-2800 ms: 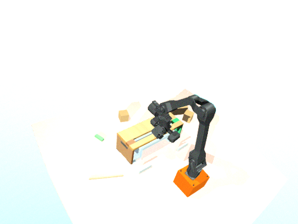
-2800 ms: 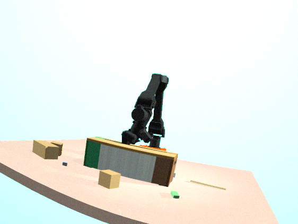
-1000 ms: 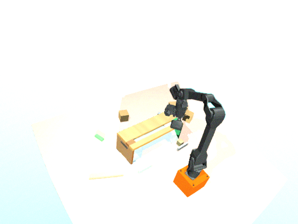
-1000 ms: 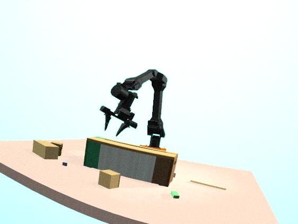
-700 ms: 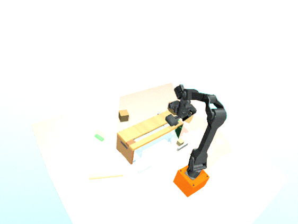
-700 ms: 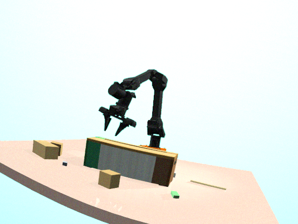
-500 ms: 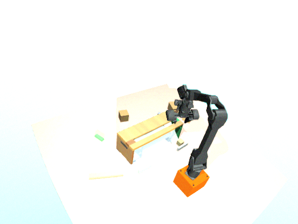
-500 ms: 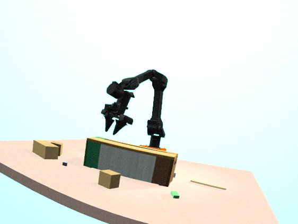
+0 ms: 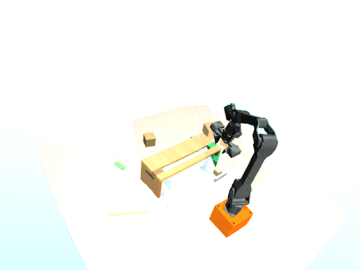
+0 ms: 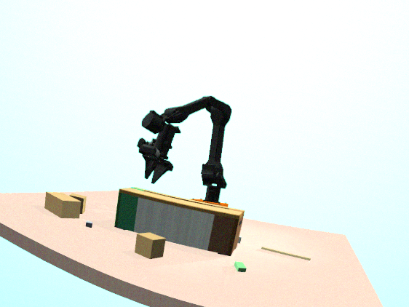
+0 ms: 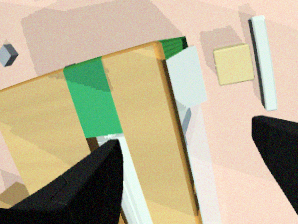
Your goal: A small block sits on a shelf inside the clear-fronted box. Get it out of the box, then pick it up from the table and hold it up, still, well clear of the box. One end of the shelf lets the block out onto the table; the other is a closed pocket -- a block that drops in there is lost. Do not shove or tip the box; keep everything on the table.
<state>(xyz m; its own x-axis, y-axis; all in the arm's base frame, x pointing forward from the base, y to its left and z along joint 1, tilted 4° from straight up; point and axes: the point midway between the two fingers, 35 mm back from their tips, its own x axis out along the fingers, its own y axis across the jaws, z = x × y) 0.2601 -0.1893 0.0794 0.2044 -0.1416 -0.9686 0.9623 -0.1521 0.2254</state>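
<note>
My gripper tip is now 14 cm above the cream block, 3 cm past it and 1 cm to the left of it. From my gripper tip the other things lie so: dark chip (24 cm ahead, 15 cm below, 11 cm to the right); wooden box (15 cm to the left, 10 cm below, 5 cm ahead); green block (36 cm to the left, 30 cm ahead, 15 cm below).
</note>
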